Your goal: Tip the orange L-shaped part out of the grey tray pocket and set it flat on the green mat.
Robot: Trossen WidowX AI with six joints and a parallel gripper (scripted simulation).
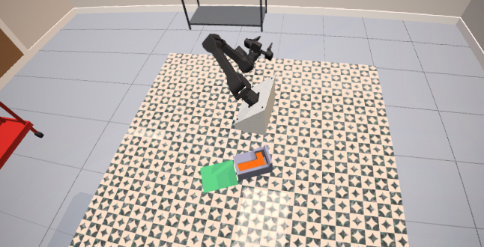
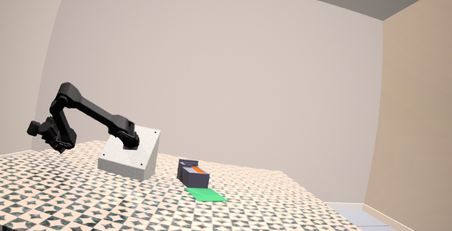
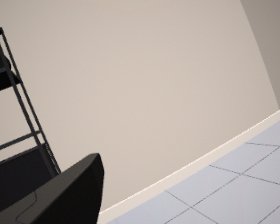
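Now: the orange L-shaped part 76 cm ahead of my gripper tip, 6 cm below it and 1 cm to the left of it. Round my gripper tip: green mat: 82 cm ahead, 14 cm to the right, 13 cm below.
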